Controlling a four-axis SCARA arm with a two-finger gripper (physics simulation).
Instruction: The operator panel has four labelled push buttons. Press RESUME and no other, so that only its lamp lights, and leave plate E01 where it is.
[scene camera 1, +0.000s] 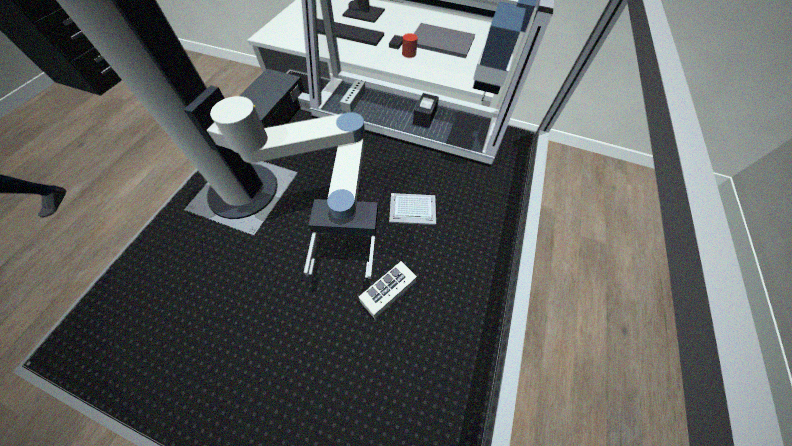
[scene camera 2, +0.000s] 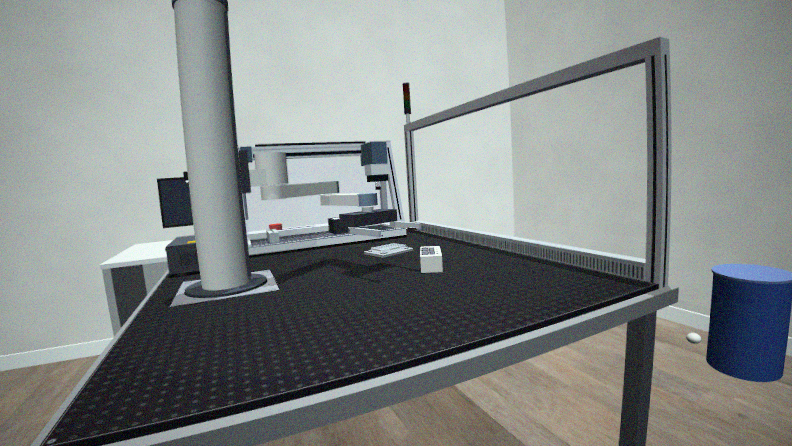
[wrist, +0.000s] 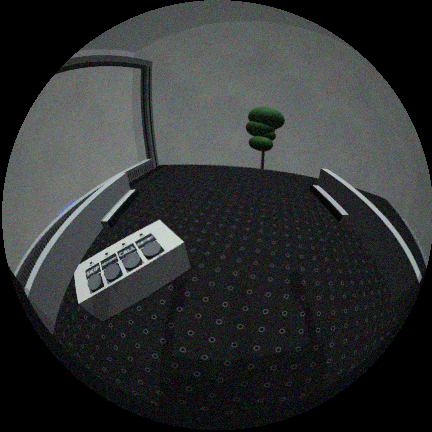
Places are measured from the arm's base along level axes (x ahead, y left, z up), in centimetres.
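Pixels of known places: gripper, fingertip midpoint: (scene camera 1: 337, 275) (scene camera 2: 400, 229) (wrist: 225, 175); arm's base at its link origin: (scene camera 1: 244, 192) (scene camera 2: 227, 289).
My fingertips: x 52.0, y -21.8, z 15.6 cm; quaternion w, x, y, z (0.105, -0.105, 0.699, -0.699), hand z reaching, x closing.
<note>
For each thing: its top centre in the pictures, then the offset to it from my fingertips. "spot": a spot on its surface instead.
- white operator panel at its top centre: (wrist: 117, 256) (scene camera 1: 388, 286) (scene camera 2: 430, 250) dz -8.7, dx +12.4, dy +4.6 cm
- wrist view SKIP at its top centre: (wrist: 93, 281) dz -8.7, dx +13.0, dy +9.4 cm
- CALL at its top centre: (wrist: 130, 259) dz -8.7, dx +10.1, dy +4.1 cm
- second button at its top centre: (wrist: 111, 270) dz -8.7, dx +11.5, dy +6.8 cm
- fourth button at its top centre: (wrist: 150, 248) dz -8.7, dx +8.7, dy +1.4 cm
- pale plate at its top centre: (scene camera 1: 413, 205) (scene camera 2: 388, 246) dz -11.7, dx +10.1, dy +35.9 cm
- framed station with a small black box, surface spot: (scene camera 1: 425, 112) spot: dz -2.4, dx +2.2, dy +73.6 cm
- light perforated block at a spot on its surface: (scene camera 1: 352, 95) spot: dz -4.9, dx -30.5, dy +75.7 cm
The white operator panel (scene camera 1: 364, 299) (scene camera 2: 431, 264) (wrist: 150, 282) lies on the dark mat with four grey buttons in a row. In the wrist view SKIP (wrist: 95, 283) is at the left end and CALL (wrist: 132, 259) is third. The labels of the second button (wrist: 113, 272) and the fourth button (wrist: 151, 249) are too blurred to read, so I cannot tell which is RESUME. No lamp looks lit. My gripper (scene camera 1: 338, 273) (wrist: 225, 175) is open and empty, above the mat beside the panel. A pale plate (scene camera 1: 412, 207) (scene camera 2: 387, 249) lies flat behind the panel; its marking is unreadable.
The arm's column (scene camera 1: 221, 160) (scene camera 2: 213, 144) stands at the left. A framed station with a small black box (scene camera 1: 425, 112) and a light perforated block (scene camera 1: 352, 95) is behind. A guard frame (scene camera 2: 656, 166) runs along the right edge.
</note>
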